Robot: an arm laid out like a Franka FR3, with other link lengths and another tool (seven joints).
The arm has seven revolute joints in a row. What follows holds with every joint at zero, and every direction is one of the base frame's. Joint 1 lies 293 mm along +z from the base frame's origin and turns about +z. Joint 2 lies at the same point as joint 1 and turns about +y. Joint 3 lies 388.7 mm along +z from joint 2 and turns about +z. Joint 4 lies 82.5 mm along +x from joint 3 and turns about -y. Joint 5 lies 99 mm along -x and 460.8 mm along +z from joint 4 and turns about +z. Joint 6 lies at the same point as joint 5 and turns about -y. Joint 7 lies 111.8 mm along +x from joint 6 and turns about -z. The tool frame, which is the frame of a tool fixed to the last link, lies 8 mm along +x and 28 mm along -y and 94.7 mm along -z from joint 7; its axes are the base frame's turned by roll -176.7, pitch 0 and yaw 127.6 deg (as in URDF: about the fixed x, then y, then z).
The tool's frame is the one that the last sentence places.
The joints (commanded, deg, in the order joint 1, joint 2, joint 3, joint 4, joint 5, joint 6, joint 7), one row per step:
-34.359 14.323 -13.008 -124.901 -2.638 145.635 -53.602
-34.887 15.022 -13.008 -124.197 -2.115 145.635 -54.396
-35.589 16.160 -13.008 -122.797 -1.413 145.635 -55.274
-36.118 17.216 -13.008 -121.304 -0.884 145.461 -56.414
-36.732 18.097 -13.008 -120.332 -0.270 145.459 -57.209
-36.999 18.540 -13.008 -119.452 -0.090 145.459 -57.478
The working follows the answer.
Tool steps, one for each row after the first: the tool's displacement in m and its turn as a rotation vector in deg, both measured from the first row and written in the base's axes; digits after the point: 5 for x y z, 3 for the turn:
-0.00165 -0.00750 -0.00191 0.081 -0.058 -0.095
-0.00197 -0.01945 -0.00279 -0.030 -0.308 -0.370
-0.00034 -0.03003 -0.00238 -0.212 -0.441 -0.082
-0.00210 -0.03935 -0.00428 -0.195 -0.583 -0.300
-0.00082 -0.04527 -0.00162 -0.531 -0.860 -0.370

Tool pose at each row, in the base's axes (x y z in m, rotation vector in deg; rounded; the steps above come from the unrounded poses):
0.47295 -0.51766 0.29133 65.615 163.707 -15.718
0.47130 -0.52516 0.28942 65.756 163.647 -15.571
0.47098 -0.53711 0.28854 66.089 163.244 -15.577
0.47260 -0.54768 0.28895 65.613 163.187 -15.730
0.47085 -0.55700 0.28705 65.905 162.966 -15.625
0.47212 -0.56293 0.28971 65.895 162.536 -15.915

